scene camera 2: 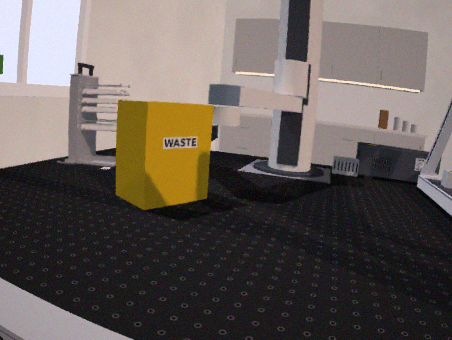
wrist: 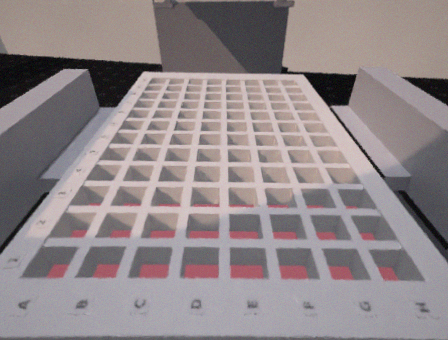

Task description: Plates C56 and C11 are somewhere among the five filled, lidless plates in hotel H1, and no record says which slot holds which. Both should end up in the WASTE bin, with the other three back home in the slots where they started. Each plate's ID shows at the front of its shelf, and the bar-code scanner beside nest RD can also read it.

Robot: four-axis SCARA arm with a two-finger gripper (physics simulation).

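Frame: origin at the arm's base, x ahead, y left, z up, level; millimetres.
Where they show: gripper, fingertip midpoint: (wrist: 223, 94); arm's base, origin of the base link: (scene camera 2: 288, 173).
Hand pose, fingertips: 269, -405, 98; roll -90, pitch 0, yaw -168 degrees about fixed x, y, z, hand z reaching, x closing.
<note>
Things, the pixels of their top centre, and the offset from my fingertips, as dx, dy, dz. "*": a spot on its surface instead.
- yellow WASTE bin, middle of its top: (scene camera 2: 165, 102) +279, +205, +115
- small slotted rack, surface spot: (scene camera 2: 346, 166) * -314, +610, -54
- dark grey box, surface spot: (scene camera 2: 387, 161) * -303, +756, -15
- upright grey panel, surface spot: (wrist: 200, 45) * +72, -211, -30
My gripper (wrist: 223, 94) is shut on a white, lidless multi-well plate (wrist: 220, 307) in the wrist view, with a finger along each long side. Red filling shows in its nearer wells; its ID does not show. In scene camera 2 the yellow WASTE bin (scene camera 2: 172, 170) stands at the centre left. The grey hotel (scene camera 2: 81, 120), with several light shelves or plates, stands behind it to the left. The bin partly hides those shelves. The plate and fingers are hidden behind the bin; a dark part of the gripper shows at its right edge. Plate IDs cannot be read.
The arm (scene camera 2: 265, 98) reaches left from its column (scene camera 2: 291, 135), behind the bin. A small slotted rack (scene camera 2: 346, 166) and a dark grey box (scene camera 2: 387, 161) stand at the right. A white frame (scene camera 2: 436, 194) is at the right edge. An upright grey panel (wrist: 200, 45) stands beyond the plate.
</note>
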